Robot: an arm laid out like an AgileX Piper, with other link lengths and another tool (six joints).
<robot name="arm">
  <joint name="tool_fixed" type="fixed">
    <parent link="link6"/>
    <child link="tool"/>
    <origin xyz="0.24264 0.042 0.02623" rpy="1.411 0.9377 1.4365"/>
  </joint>
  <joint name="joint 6" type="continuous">
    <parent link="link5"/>
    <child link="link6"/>
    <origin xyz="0.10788 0 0.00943"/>
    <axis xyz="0.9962 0 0.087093"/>
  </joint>
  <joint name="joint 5" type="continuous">
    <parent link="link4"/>
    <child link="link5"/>
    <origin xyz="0 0 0"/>
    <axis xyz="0 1 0"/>
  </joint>
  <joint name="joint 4" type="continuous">
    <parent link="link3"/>
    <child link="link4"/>
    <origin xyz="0.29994 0 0.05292"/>
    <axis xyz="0.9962 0 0.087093"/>
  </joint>
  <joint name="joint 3" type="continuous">
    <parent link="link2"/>
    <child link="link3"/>
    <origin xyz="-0.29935 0 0.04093"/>
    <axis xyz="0 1 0"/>
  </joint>
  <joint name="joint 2" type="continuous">
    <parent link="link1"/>
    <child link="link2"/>
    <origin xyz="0 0 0"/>
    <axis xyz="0 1 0"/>
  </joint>
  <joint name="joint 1" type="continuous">
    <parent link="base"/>
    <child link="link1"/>
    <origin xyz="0 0 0.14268"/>
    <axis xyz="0 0 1"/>
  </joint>
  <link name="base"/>
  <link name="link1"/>
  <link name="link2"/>
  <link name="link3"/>
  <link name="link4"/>
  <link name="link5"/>
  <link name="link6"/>
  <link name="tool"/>
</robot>
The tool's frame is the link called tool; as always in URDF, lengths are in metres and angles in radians. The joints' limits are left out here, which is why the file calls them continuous.
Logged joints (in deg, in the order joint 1, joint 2, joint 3, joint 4, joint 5, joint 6), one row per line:
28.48 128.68 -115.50 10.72 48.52 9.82
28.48 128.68 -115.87 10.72 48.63 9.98
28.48 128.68 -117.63 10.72 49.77 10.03
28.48 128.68 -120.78 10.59 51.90 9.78
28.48 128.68 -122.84 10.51 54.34 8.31
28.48 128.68 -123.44 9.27 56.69 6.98
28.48 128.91 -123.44 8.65 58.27 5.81
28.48 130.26 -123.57 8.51 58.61 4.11
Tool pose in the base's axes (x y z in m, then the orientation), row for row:
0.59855 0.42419 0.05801 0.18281 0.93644 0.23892 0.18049
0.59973 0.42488 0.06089 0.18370 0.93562 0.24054 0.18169
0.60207 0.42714 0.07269 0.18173 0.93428 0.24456 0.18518
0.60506 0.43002 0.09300 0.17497 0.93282 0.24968 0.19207
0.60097 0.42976 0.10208 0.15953 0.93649 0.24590 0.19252
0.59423 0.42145 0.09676 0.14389 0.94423 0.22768 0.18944
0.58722 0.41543 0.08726 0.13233 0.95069 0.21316 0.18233
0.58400 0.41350 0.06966 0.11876 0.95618 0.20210 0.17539
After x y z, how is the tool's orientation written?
As a quaternion, x y z w.
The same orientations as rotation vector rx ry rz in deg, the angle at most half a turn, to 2 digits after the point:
29.59 151.57 38.67
29.71 151.34 38.91
29.34 150.84 39.48
28.14 150.04 40.16
25.65 150.60 39.54
23.18 152.09 36.67
21.40 153.73 34.47
19.28 155.20 32.80

